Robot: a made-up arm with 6 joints. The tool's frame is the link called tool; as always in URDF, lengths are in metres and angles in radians.
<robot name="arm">
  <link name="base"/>
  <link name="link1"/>
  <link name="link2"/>
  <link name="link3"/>
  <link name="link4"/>
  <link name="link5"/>
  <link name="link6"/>
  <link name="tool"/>
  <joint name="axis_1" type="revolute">
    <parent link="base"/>
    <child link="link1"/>
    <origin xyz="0 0 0.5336"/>
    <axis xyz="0 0 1"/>
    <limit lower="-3.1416" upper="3.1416" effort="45" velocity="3.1"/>
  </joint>
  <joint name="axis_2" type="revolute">
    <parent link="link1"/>
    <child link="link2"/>
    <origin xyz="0.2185 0 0"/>
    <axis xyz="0 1 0"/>
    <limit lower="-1.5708" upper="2.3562" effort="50" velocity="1.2"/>
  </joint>
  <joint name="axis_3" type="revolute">
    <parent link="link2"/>
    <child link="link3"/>
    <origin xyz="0 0 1.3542"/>
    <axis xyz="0 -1 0"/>
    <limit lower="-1.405" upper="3.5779" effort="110" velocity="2.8"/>
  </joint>
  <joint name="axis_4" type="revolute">
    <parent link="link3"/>
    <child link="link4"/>
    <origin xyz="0 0 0.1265"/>
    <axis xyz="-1 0 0"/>
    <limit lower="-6.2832" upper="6.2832" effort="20" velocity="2.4"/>
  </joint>
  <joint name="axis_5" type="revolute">
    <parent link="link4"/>
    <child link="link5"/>
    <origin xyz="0.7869 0 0"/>
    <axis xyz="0 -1 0"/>
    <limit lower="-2.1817" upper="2.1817" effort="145" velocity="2.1"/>
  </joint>
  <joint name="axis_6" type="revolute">
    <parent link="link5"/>
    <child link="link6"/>
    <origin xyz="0.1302 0 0"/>
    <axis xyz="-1 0 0"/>
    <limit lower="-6.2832" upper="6.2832" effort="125" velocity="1.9"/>
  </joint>
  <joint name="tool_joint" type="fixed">
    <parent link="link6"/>
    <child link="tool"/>
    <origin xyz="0 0 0"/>
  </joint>
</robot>
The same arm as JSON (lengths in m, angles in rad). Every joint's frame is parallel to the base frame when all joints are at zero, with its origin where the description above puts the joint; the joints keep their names.
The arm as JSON. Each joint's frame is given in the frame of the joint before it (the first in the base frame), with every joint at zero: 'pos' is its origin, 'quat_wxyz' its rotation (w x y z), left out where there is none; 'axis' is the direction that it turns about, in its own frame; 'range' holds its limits. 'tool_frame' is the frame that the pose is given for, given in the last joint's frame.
{"length_unit": "m", "angle_unit": "rad", "joints": [{"joint": "axis_1", "pos": [0.0, 0.0, 0.5336], "axis": [0.0, 0.0, 1.0], "range": [-3.1416, 3.1416]}, {"joint": "axis_2", "pos": [0.2185, 0.0, 0.0], "axis": [0.0, 1.0, 0.0], "range": [-1.5708, 2.3562]}, {"joint": "axis_3", "pos": [0.0, 0.0, 1.3542], "axis": [0.0, -1.0, 0.0], "range": [-1.405, 3.5779]}, {"joint": "axis_4", "pos": [0.0, 0.0, 0.1265], "axis": [-1.0, 0.0, 0.0], "range": [-6.2832, 6.2832]}, {"joint": "axis_5", "pos": [0.7869, 0.0, 0.0], "axis": [0.0, -1.0, 0.0], "range": [-2.1817, 2.1817]}, {"joint": "axis_6", "pos": [0.1302, 0.0, 0.0], "axis": [-1.0, 0.0, 0.0], "range": [-6.2832, 6.2832]}], "tool_frame": {"pos": [0.0, 0.0, 0.0]}}
